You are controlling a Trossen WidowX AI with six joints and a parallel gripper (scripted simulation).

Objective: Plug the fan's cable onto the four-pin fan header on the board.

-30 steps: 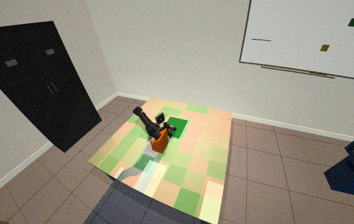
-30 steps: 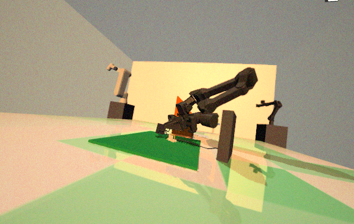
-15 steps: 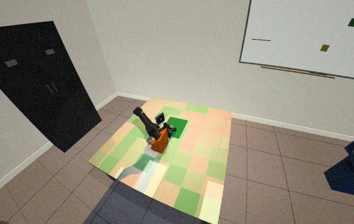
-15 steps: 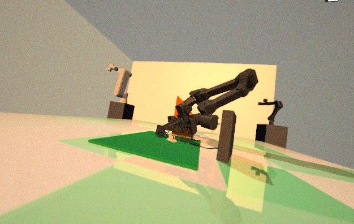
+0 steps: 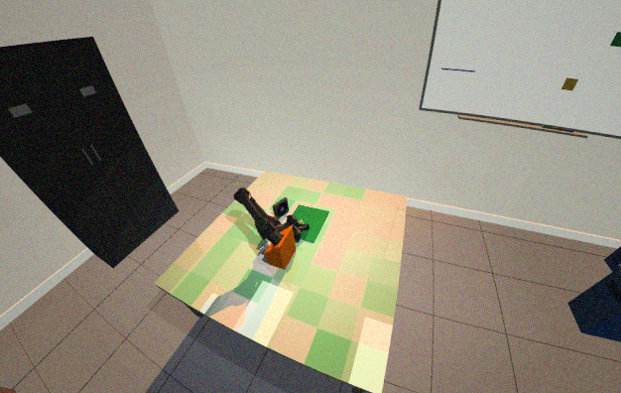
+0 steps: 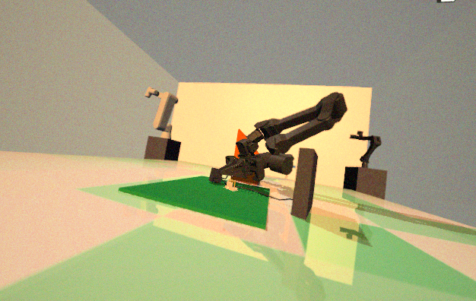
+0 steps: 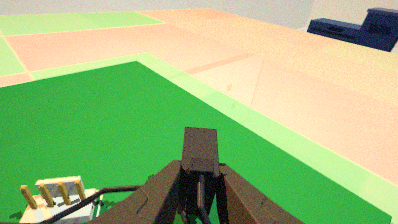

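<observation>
Now: gripper tip 1 cm above the fan plug. The rest, counted from my gripper tip: dark fan: 9 cm ahead, 21 cm to the left, 2 cm above; four-pin fan header: 5 cm ahead, 5 cm to the left, 4 cm below; board: 7 cm ahead, 3 cm to the left, 5 cm below.
</observation>
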